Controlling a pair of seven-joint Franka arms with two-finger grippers.
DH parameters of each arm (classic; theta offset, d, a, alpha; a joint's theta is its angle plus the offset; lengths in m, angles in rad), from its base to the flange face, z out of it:
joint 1: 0 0.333 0 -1.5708
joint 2: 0 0 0 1.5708
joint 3: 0 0.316 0.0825 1.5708
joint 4: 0 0 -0.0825 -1.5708
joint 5: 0 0.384 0 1.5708
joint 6: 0 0 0.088 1.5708
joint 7: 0 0.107 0 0
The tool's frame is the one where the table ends.
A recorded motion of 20 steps. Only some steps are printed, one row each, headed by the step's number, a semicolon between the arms.
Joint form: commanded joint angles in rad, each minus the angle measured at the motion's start. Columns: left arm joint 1, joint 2, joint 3, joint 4, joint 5, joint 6, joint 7; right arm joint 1, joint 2, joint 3, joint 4, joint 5, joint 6, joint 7.
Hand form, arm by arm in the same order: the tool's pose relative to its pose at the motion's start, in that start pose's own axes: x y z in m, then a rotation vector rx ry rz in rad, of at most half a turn. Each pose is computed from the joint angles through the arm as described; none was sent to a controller.
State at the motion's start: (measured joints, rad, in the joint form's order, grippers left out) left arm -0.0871 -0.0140 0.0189 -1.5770 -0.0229 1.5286 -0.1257; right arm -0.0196 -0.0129 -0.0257 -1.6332 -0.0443 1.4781 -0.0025
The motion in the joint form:
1: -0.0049 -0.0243 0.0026 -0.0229 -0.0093 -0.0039 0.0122; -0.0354 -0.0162 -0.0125 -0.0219 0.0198 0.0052 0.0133
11: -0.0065 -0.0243 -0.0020 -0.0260 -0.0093 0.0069 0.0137; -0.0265 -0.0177 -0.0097 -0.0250 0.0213 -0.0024 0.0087
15: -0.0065 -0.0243 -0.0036 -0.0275 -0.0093 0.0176 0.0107; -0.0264 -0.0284 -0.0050 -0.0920 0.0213 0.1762 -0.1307
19: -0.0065 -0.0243 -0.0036 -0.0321 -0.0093 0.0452 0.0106; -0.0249 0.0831 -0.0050 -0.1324 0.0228 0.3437 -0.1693
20: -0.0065 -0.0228 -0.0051 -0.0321 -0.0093 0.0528 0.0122; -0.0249 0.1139 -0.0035 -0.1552 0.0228 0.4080 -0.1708
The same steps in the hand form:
1: -0.0084 0.0011 -0.0018 -0.0094 -0.0037 0.0150; -0.0054 0.0233 0.0029 0.0273 -0.0022 0.0586
11: -0.0077 0.0046 -0.0012 -0.0099 0.0038 0.0225; -0.0064 0.0168 0.0040 0.0272 -0.0109 0.0421
15: -0.0067 0.0056 -0.0015 -0.0110 0.0129 0.0210; 0.0086 0.0139 0.0135 0.0173 0.1131 -0.1016
19: -0.0039 0.0059 -0.0018 -0.0139 0.0357 0.0207; 0.0560 0.0102 0.0752 0.0119 0.1290 -0.1444
20: -0.0028 0.0069 -0.0017 -0.0145 0.0417 0.0237; 0.0682 0.0084 0.0970 0.0100 0.1396 -0.1484

